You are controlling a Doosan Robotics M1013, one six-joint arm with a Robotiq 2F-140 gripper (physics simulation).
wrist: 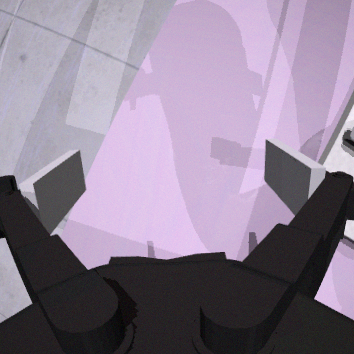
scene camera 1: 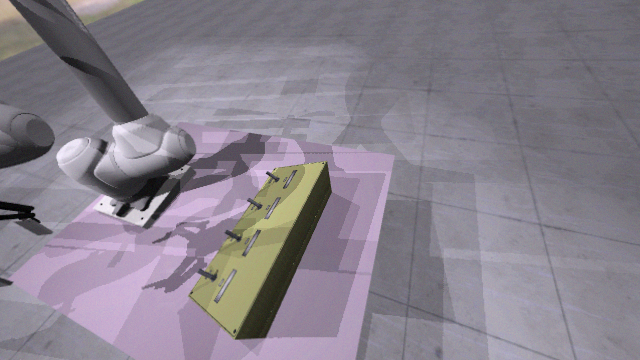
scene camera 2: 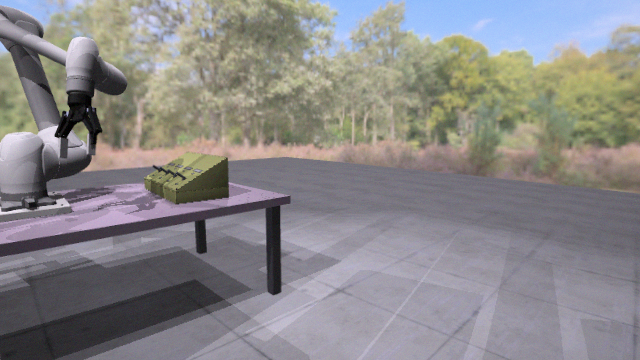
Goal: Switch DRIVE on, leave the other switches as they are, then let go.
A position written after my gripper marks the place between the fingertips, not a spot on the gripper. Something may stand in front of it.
I see my gripper (scene camera 2: 76, 156) and a sloped switch box (scene camera 1: 251, 274).
My gripper shows as well in the wrist view (wrist: 172, 164). The sloped switch box shows as well in scene camera 2 (scene camera 2: 205, 176).
